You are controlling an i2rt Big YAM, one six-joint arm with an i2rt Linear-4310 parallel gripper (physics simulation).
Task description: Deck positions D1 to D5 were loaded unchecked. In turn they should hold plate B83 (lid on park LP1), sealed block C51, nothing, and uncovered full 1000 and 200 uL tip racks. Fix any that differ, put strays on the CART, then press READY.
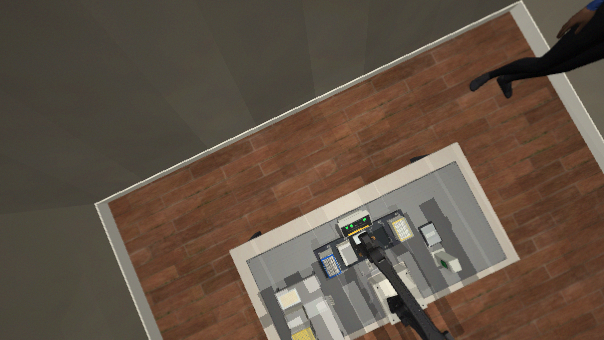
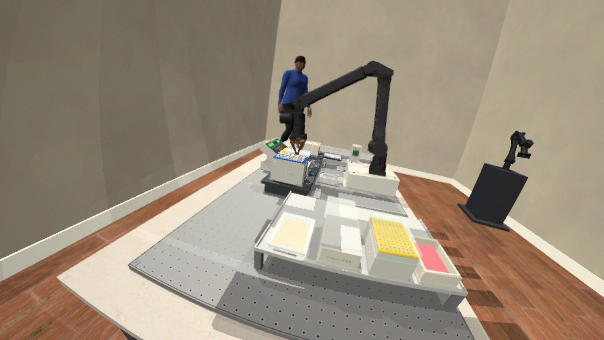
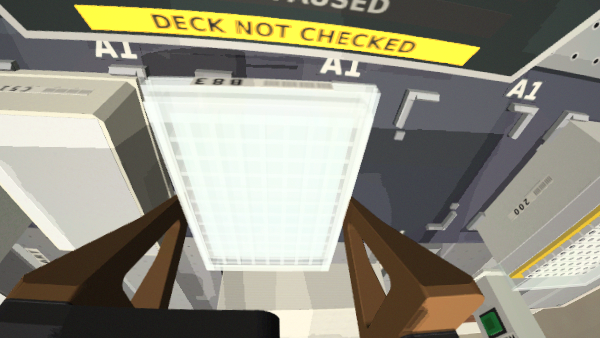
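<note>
My gripper is shut on the clear lidded plate B83, gripped by its long sides. It holds the plate above the dark deck, between the sealed beige block C51 on the left and an empty slot on the right. The yellow-trimmed 200 tip rack stands at the far right; a clear sheet seems to lie over its holes. A blue-trimmed tip rack stands at the other end of the deck. The green READY button is near the arm's base.
The status panel behind the deck reads DECK NOT CHECKED. The cart at the table's front holds several plates and racks. A flat grey item lies right of the deck. A person walks behind the table.
</note>
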